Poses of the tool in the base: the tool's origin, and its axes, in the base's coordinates. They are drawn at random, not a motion.
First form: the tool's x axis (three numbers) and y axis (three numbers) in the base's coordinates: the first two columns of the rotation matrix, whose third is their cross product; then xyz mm.
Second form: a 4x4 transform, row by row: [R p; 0 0 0 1], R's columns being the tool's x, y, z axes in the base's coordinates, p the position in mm. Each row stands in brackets. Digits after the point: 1 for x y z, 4 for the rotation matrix.
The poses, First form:
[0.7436, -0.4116, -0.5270, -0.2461, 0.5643, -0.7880, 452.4, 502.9, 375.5]
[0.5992, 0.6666, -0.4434, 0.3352, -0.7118, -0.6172, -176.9, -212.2, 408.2]
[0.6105, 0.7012, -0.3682, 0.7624, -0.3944, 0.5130, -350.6, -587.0, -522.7]
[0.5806, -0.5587, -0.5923, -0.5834, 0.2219, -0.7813, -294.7, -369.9, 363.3]
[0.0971, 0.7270, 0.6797, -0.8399, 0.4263, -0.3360, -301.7, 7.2, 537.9]
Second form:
[[0.7436, -0.2461, 0.6217, 452.4], [-0.4116, 0.5643, 0.7157, 502.9], [-0.5270, -0.7880, 0.3183, 375.5], [0, 0, 0, 1]]
[[0.5992, 0.3352, -0.7270, -176.9], [0.6666, -0.7118, 0.2212, -212.2], [-0.4434, -0.6172, -0.6500, 408.2], [0, 0, 0, 1]]
[[0.6105, 0.7624, 0.2145, -350.6], [0.7012, -0.3944, -0.5939, -587.0], [-0.3682, 0.5130, -0.7754, -522.7], [0, 0, 0, 1]]
[[0.5806, -0.5834, 0.5679, -294.7], [-0.5587, 0.2219, 0.7992, -369.9], [-0.5923, -0.7813, -0.1971, 363.3], [0, 0, 0, 1]]
[[0.0971, -0.8399, -0.5340, -301.7], [0.7270, 0.4263, -0.5383, 7.2], [0.6797, -0.3360, 0.6520, 537.9], [0, 0, 0, 1]]

